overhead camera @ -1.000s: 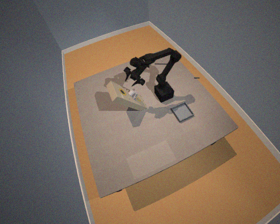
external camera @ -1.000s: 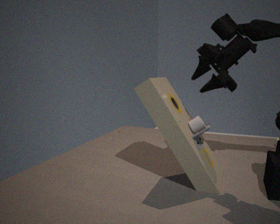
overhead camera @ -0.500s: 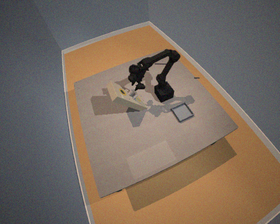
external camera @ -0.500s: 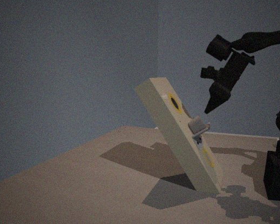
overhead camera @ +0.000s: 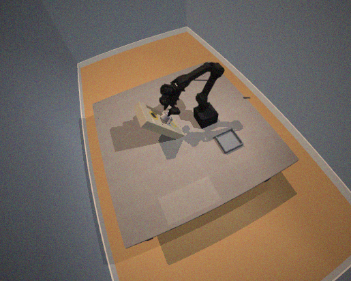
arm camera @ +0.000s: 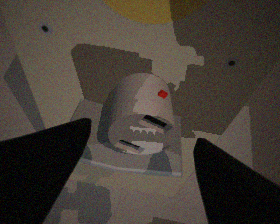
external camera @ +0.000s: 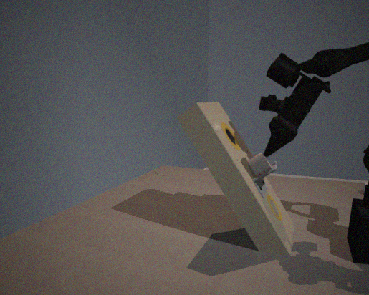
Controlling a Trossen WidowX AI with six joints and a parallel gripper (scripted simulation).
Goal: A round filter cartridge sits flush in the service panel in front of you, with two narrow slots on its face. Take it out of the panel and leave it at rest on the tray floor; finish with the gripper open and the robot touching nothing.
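My gripper tip is 2 cm above the white round cartridge and 1 cm short of it. From my gripper tip the other things lie so: beige panel 6 cm ahead, 4 cm below, 2 cm to the left; then grey bracket 6 cm below, 1 cm to the left; then grey tray 37 cm behind, 26 cm to the left, 20 cm below.
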